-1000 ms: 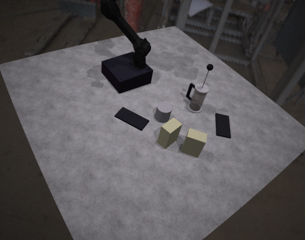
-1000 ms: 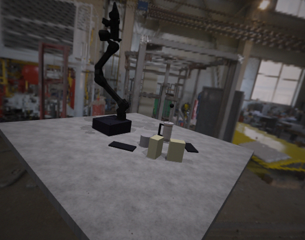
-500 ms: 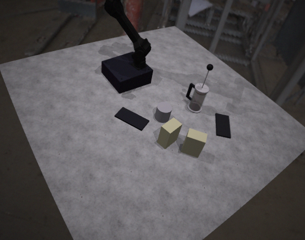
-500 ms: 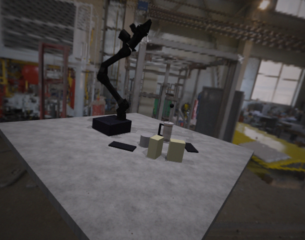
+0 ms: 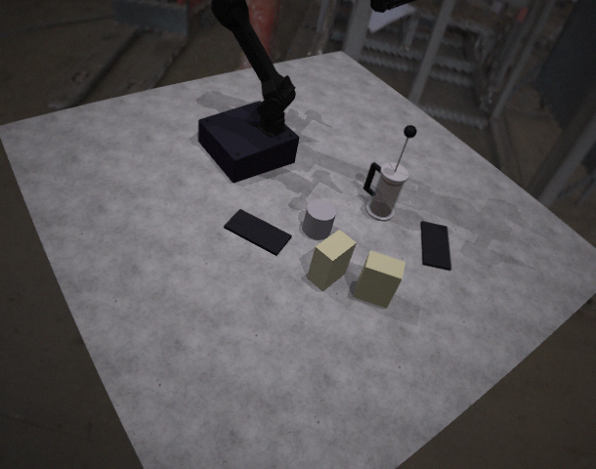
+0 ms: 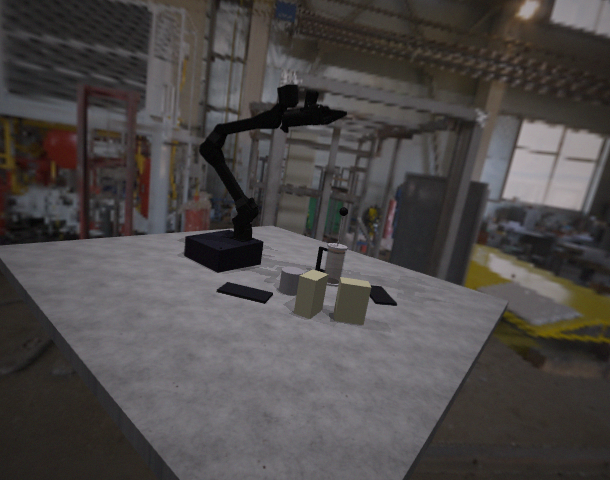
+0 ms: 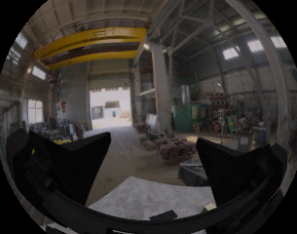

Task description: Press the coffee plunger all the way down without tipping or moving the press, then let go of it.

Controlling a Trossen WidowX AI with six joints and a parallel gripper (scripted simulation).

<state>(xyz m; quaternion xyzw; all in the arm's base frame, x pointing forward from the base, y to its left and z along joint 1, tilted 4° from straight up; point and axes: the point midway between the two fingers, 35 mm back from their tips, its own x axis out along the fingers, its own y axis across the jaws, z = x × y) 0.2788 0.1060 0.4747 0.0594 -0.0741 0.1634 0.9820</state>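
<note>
My gripper tip is now 3 cm short of the glass coffee press, 1 cm to the right of it and 45 cm above it.
</note>
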